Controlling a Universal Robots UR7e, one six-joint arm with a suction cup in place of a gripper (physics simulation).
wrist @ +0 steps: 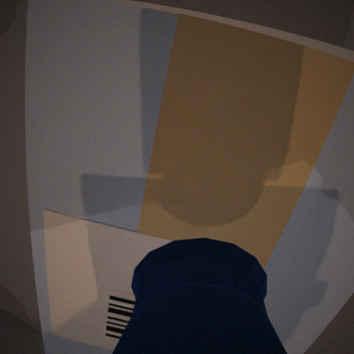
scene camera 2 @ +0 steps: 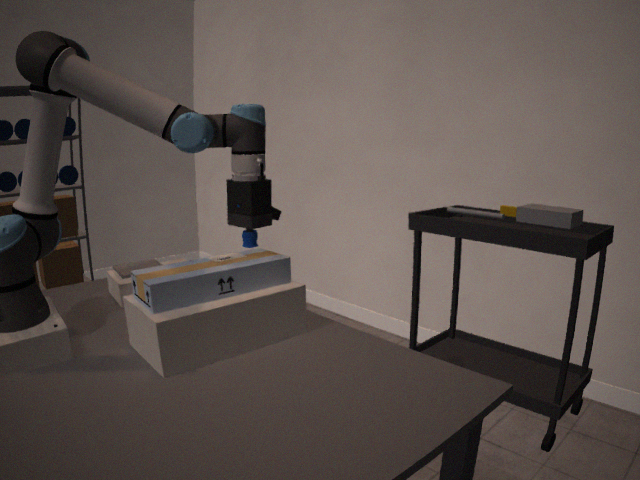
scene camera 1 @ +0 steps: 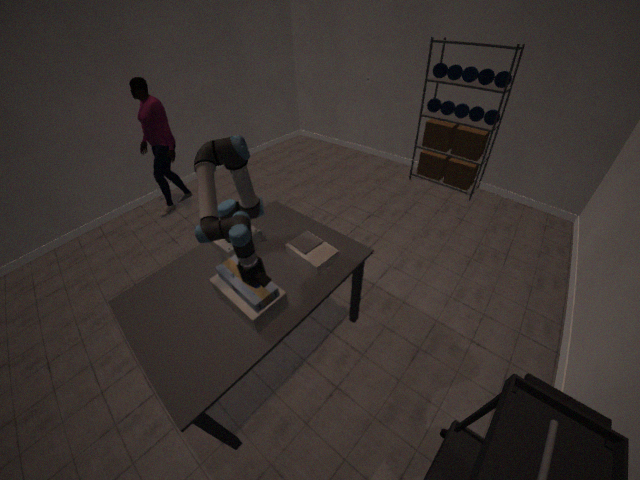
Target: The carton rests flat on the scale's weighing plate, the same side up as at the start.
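Seen in the pictures: hand at its tool point: point(scene camera 2: 250, 245) point(scene camera 1: 257, 284); arm's base at its link origin: point(scene camera 2: 19, 319).
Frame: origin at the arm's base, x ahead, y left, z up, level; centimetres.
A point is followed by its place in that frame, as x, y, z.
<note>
The light-blue carton point(scene camera 1: 242, 291) @(43.4, -33.9, 10.2) point(scene camera 2: 196, 291) @(30.2, -32.6, 7.0) point(wrist: 75, 125) lies flat on a beige block point(scene camera 1: 268, 312) @(55.3, -32.1, 1.2) point(scene camera 2: 237, 330) @(35.9, -37.8, -1.7), its tan tape strip on top and the arrows on its long side pointing up. My gripper point(scene camera 2: 249, 245) point(wrist: 200, 260), a blue suction cup, is open and holds nothing. It is close above the carton's top, near the white barcode label point(wrist: 70, 275); a small gap seems to show in scene camera 2. In scene camera 1 the cup is hidden behind the black tool body point(scene camera 1: 254, 273) @(51.4, -30.5, 23.7). The scale point(scene camera 1: 324, 253) @(55.2, 14.9, -0.5) point(scene camera 2: 117, 285) @(31.7, 11.4, -1.2) bears a bare grey weighing plate point(scene camera 1: 305, 242) @(42.0, 15.4, 1.3).
The block and scale stand apart on the dark table point(scene camera 1: 180, 330) @(20.9, -61.0, -7.3) point(scene camera 2: 310, 408) @(30.0, -63.1, -7.3), the scale partly behind the carton in scene camera 2. A dark cart point(scene camera 2: 496, 237) stands beyond the table. A shelf rack point(scene camera 1: 422, 98) stands by the far wall. A person point(scene camera 1: 155, 121) in pink is behind the arm.
</note>
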